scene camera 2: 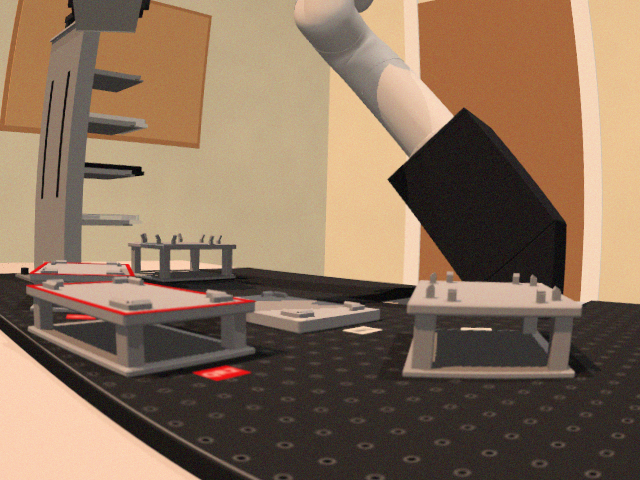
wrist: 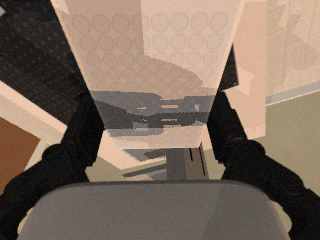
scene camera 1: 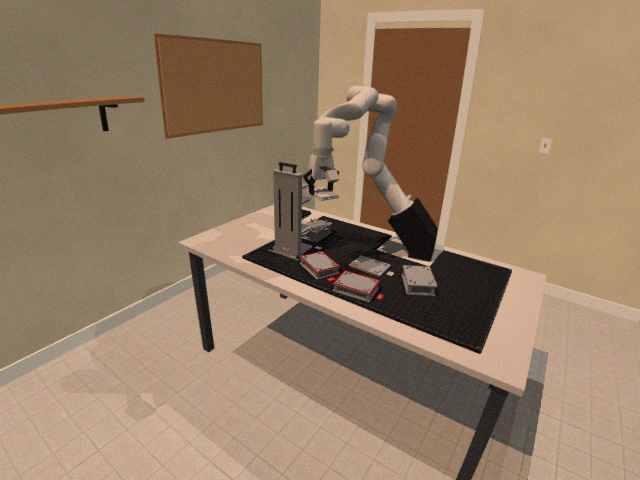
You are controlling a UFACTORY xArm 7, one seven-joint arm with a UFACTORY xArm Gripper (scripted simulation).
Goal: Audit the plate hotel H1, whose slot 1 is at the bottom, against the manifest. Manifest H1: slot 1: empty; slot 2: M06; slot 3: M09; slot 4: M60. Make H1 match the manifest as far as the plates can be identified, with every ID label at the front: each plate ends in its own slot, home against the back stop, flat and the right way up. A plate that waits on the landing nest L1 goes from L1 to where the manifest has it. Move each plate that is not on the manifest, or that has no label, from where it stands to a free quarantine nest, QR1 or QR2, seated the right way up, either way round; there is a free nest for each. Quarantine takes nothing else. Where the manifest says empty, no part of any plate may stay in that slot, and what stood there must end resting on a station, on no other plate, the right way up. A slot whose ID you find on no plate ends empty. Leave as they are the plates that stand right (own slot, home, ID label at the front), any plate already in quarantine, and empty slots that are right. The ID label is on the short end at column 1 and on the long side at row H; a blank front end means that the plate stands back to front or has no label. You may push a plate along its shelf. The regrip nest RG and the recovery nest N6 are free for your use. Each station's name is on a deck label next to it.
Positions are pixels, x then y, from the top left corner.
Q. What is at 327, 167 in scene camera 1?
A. The gripper.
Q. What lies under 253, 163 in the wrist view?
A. The gripper.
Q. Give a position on a pale plate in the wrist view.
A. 153, 78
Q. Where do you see a hotel tower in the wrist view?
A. At 179, 165
